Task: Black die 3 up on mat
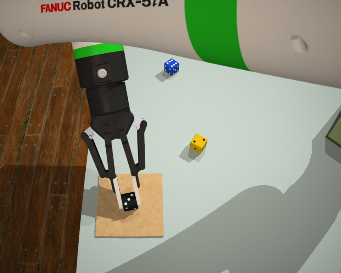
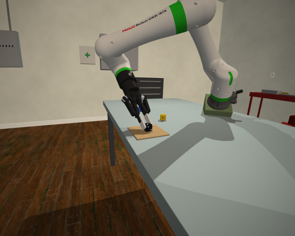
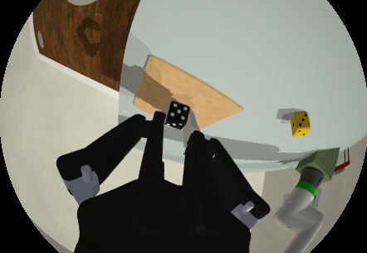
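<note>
My gripper is now 2 cm to the right of the black die, 2 cm above it and 1 cm past it. Round my hand: yellow die (16 cm to the right, 12 cm behind, 2 cm below); blue die (37 cm to the right, 2 cm below); tan mat (4 cm below, 2 cm to the left, 1 cm behind).
</note>
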